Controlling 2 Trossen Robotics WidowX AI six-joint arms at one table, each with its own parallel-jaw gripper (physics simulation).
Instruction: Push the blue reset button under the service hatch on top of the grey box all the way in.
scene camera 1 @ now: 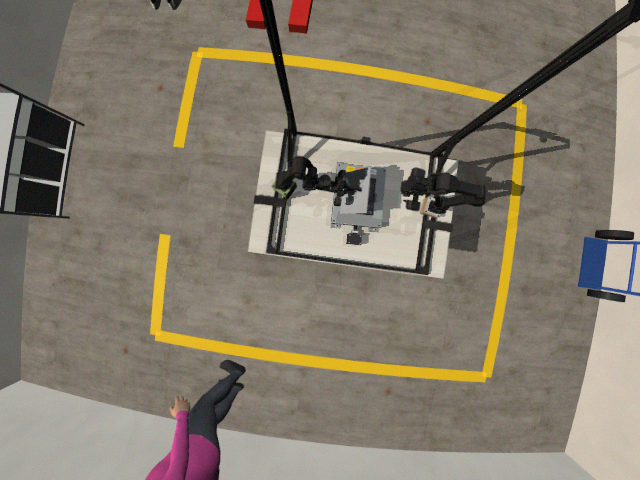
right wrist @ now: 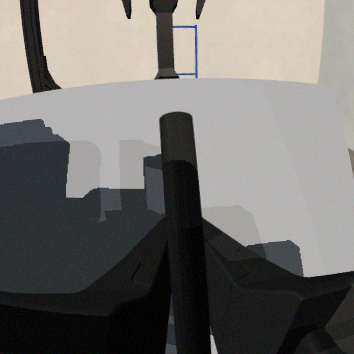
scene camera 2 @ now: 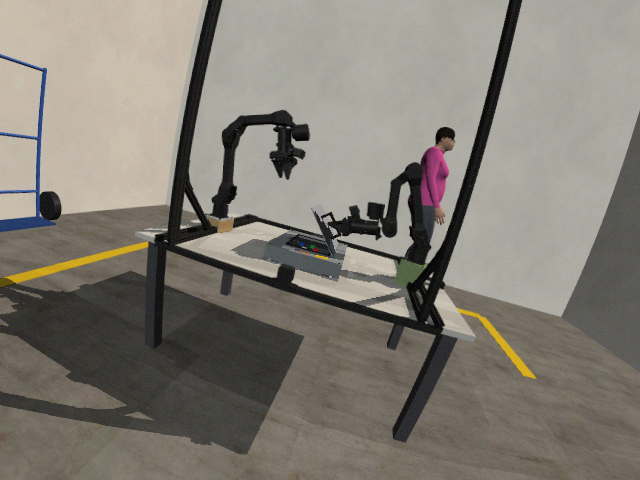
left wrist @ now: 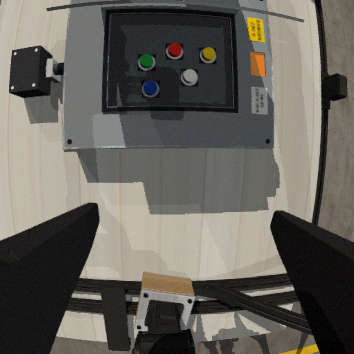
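The grey box [scene camera 1: 379, 186] [scene camera 2: 305, 264] [left wrist: 200, 131] sits on the table. Its service hatch [scene camera 1: 356, 204] [scene camera 2: 321, 227] [right wrist: 260, 175] stands steeply raised and shows nearly edge-on at the top of the left wrist view. Below it, the blue button [scene camera 2: 301, 244] [left wrist: 150, 88] sits in the dark recess, with green, red, yellow and white buttons near it. How deep it sits is hard to tell. My right gripper [scene camera 2: 333, 227] [right wrist: 180, 224] is shut on the hatch's black bar handle [right wrist: 177, 140]. My left gripper [scene camera 2: 284, 177] [left wrist: 187, 216] is open and empty, high above the table beside the box.
A black block [scene camera 1: 354, 238] [left wrist: 30, 71] is joined to one side of the box. Dark frame rails edge the table [scene camera 2: 361, 295], with tall posts rising from it. The left arm's base has a wooden block [scene camera 2: 224, 224] [left wrist: 167, 284]. A person [scene camera 1: 204, 454] [scene camera 2: 434, 175] stands beyond the table.
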